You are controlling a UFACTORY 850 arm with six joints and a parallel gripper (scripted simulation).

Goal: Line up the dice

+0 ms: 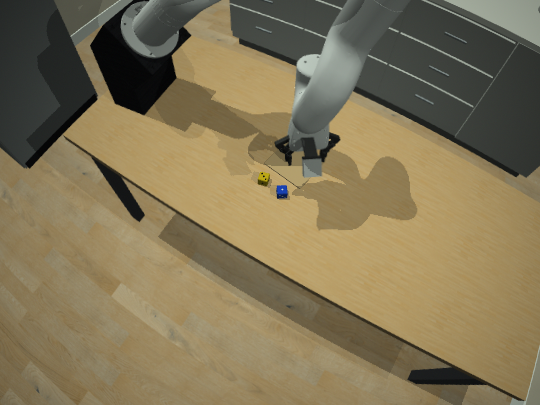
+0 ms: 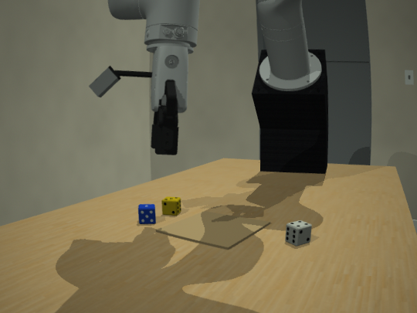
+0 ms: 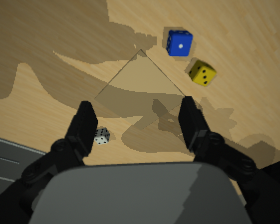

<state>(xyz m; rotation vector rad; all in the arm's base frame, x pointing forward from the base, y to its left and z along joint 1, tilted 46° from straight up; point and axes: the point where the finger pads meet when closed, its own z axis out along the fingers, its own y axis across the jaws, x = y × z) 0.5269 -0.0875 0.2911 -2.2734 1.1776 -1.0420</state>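
Now: hand 130 mm above the blue die, 60 mm to the left of it and 30 mm past it. From my hand the other things lie so: white die (210 mm to the left, 130 mm below, 30 mm behind); tan mat (140 mm below, 60 mm to the left, 50 mm behind); yellow die (130 mm below, 100 mm behind, 50 mm to the right).
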